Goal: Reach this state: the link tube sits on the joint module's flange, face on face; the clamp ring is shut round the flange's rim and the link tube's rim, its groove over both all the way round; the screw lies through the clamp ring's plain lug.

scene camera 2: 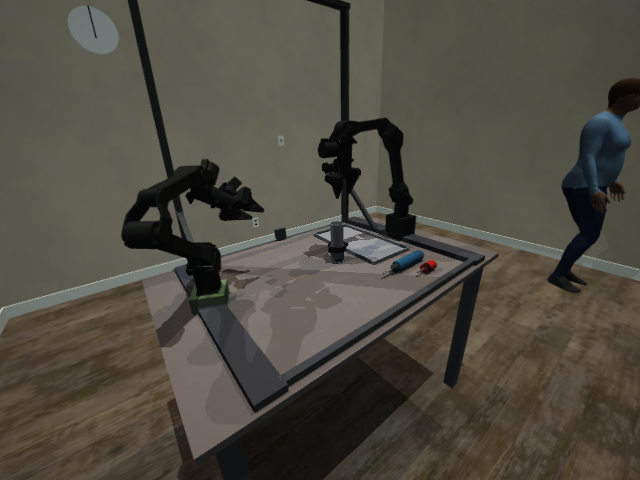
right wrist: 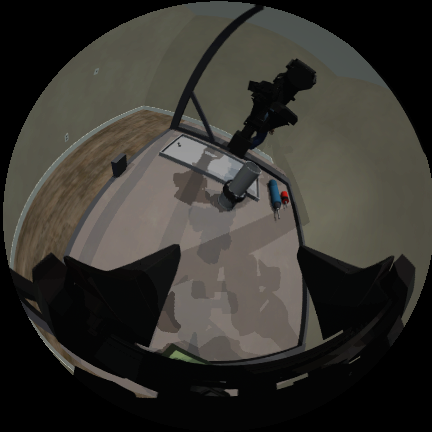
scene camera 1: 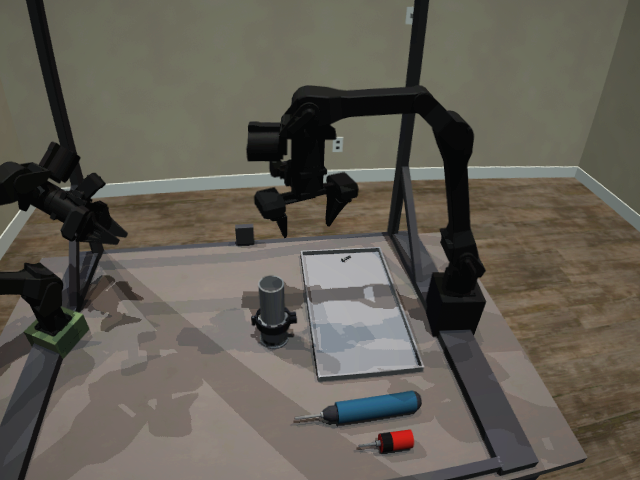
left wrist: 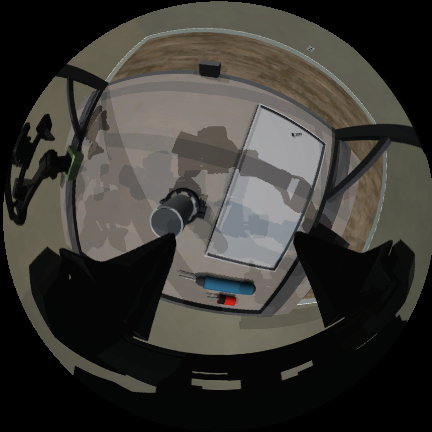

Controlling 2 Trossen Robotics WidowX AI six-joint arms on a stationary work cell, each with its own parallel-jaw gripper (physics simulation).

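Frame: origin at the left arm's base, x left, y down, z back, level; centimetres.
Seen in the pictures: left gripper, fingertip midpoint: [scene camera 2: 343, 196] [right wrist: 254, 125] [scene camera 1: 306, 231] [left wrist: 237, 238]; right gripper, fingertip midpoint: [scene camera 2: 257, 214] [right wrist: 241, 252] [scene camera 1: 122, 238] [left wrist: 44, 159]; left arm's base, origin of the base link: [scene camera 2: 401, 215] [right wrist: 244, 135] [scene camera 1: 458, 286]; right arm's base, origin of the base link: [scene camera 2: 208, 289] [scene camera 1: 53, 323] [left wrist: 66, 162].
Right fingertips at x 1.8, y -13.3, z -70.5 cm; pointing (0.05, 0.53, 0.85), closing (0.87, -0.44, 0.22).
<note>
Pixels of each thing's top centre, then the offset from my right fingertips to it. "pt": a spot on its surface instead.
- grey link tube, middle of its top: [left wrist: 165, 223] [scene camera 1: 271, 283] [right wrist: 253, 166] [scene camera 2: 336, 223] dx +3.2, dy +8.0, dz +29.8 cm
- joint module, middle of its top: [scene camera 1: 273, 317] [right wrist: 235, 189] [scene camera 2: 337, 245] dx +3.2, dy +17.6, dz +29.8 cm
- black clamp ring, surface spot: [scene camera 1: 272, 324] pt dx +5.8, dy +16.9, dz +29.9 cm
- small dark screw, middle of its top: [scene camera 1: 346, 256] [left wrist: 298, 133] [right wrist: 179, 142] dx -24.8, dy +22.6, dz +47.5 cm
- shallow tray, middle of its top: [scene camera 1: 354, 301] [left wrist: 275, 194] [right wrist: 216, 159] [scene camera 2: 357, 239] dx -6.9, dy +22.4, dz +48.2 cm
- blue-handled tool, surface spot: [scene camera 1: 377, 407] [left wrist: 226, 291] [scene camera 2: 410, 257] pt dx +23.8, dy +20.3, dz +49.8 cm
- dark block, middle of its top: [scene camera 1: 244, 226] [left wrist: 209, 62] [right wrist: 118, 157] [scene camera 2: 280, 228] dx -32.2, dy +18.3, dz +19.6 cm
The grey link tube [scene camera 1: 271, 302] [scene camera 2: 336, 233] [left wrist: 177, 210] [right wrist: 244, 179] stands upright above the joint module [scene camera 1: 273, 338] [scene camera 2: 337, 258]. The black clamp ring [scene camera 1: 272, 324] [scene camera 2: 337, 248] [right wrist: 233, 191] is round their meeting place, lugs sticking out; its groove and the rims inside are hidden. The small dark screw [scene camera 1: 345, 258] [left wrist: 296, 134] [right wrist: 179, 144] lies at the tray's far end. My left gripper [scene camera 1: 307, 230] [scene camera 2: 343, 195] [left wrist: 237, 238] is open, empty, pointing down high above the table. My right gripper [scene camera 1: 122, 239] [scene camera 2: 256, 214] [right wrist: 241, 252] is open and empty, raised far from the tube.
The shallow tray [scene camera 1: 361, 359] lies right of the tube. A blue-handled tool [scene camera 1: 377, 407] [scene camera 2: 408, 261] [left wrist: 228, 285] and a red one [scene camera 1: 400, 440] [scene camera 2: 428, 266] lie near the front. A dark block [scene camera 1: 244, 234] [scene camera 2: 280, 234] stands at the back edge.
</note>
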